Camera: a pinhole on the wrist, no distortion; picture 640 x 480 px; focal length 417.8 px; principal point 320.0 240.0 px. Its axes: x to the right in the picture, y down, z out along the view. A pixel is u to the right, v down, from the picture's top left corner.
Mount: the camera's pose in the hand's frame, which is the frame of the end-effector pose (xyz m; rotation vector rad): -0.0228 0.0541 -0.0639 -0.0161 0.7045 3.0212
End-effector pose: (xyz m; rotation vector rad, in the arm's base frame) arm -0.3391 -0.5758 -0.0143 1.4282 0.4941 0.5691
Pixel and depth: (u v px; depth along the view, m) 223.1 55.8 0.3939
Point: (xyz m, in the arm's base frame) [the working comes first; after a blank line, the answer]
In the camera's frame: -0.0914 -0.1737 0.3939

-0.1723 -0.6730 0.3847
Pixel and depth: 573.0 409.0 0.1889
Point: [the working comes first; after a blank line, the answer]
In the camera's frame: 0.1144 0.0764 0.1889

-0.3662 -0.7667 0.0677
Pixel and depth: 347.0 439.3 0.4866
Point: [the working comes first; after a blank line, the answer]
In the camera's frame: 0.0314 0.2321 0.4866

-0.0936 -0.9790 0.0873
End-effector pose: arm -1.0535 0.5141 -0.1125 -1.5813 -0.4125 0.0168
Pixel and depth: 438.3 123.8 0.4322
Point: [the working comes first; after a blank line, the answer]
In the camera's frame: 0.1224 -0.1202 0.4322

-1.1659 0.7359 -0.5095
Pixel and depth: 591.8 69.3 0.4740
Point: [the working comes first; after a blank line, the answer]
In the camera's frame: 0.3084 -0.1937 0.4740

-1.3141 0.6884 -0.6419
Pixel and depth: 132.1 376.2 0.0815
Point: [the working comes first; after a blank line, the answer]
In the camera's frame: -0.0367 0.0266 0.0815

-1.0312 0.5386 -0.1738
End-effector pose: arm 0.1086 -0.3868 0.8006 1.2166 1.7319 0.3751
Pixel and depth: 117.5 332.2 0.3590
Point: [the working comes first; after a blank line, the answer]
In the camera's frame: -0.1740 0.0792 0.3590

0.4221 -0.2752 0.6693
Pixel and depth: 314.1 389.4 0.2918
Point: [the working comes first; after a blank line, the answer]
In the camera's frame: -0.0041 0.1043 0.2918

0.3617 -0.4282 0.7527
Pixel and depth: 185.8 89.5 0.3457
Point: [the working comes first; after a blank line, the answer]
In the camera's frame: -0.1110 -0.1245 0.3457

0.4397 -0.2134 0.8731
